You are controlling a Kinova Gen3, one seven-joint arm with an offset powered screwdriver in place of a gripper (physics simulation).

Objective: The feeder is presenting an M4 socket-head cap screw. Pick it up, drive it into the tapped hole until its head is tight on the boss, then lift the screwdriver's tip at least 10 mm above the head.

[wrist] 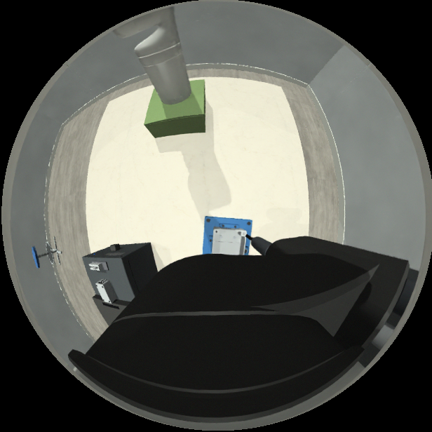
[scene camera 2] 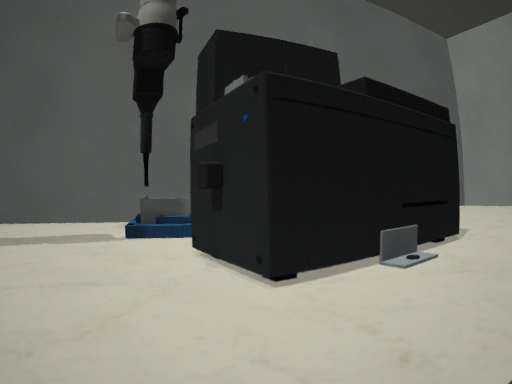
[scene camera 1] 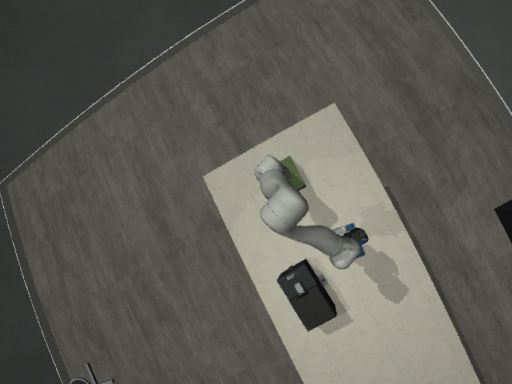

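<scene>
My screwdriver (scene camera 2: 146, 187) (wrist: 246, 235) points straight down over a corner of the pale housing (scene camera 2: 170, 206) (wrist: 227, 241). In scene camera 2 its dark tip stands a little above the housing's top, with a gap between. A faint pale sliver shows under the tip; it is too small to tell whether it is a screw on the tip, the bit's end or part of the boss. The wrist view shows the tip beside a small round boss (wrist: 242, 233); whether a screw head sits there cannot be told. The black feeder (scene camera 1: 312, 305) (scene camera 2: 360, 165) (wrist: 120, 272) stands apart from the housing.
The housing sits in a blue fixture (scene camera 2: 160, 230) (wrist: 212, 220) on the pale table (scene camera 1: 390, 320). The arm's base stands by a green block (scene camera 1: 295, 175) (wrist: 180, 125). A small grey bracket (scene camera 2: 398, 245) stands by the feeder. The feeder hides part of the fixture in scene camera 2.
</scene>
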